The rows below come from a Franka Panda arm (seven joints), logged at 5 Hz.
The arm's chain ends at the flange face. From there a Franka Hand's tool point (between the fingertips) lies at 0.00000 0.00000 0.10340 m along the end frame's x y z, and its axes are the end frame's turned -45 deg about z.
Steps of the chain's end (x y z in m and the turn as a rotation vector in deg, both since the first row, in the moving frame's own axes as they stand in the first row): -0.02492 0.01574 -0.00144 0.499 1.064 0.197; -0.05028 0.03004 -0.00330 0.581 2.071 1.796; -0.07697 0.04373 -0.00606 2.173 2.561 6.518
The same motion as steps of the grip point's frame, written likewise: -0.02676 -0.00577 -0.00146 -0.400 1.105 0.197; -0.05344 -0.01236 -0.00337 -1.054 1.875 1.796; -0.07935 -0.02267 -0.00624 -0.274 3.347 6.518
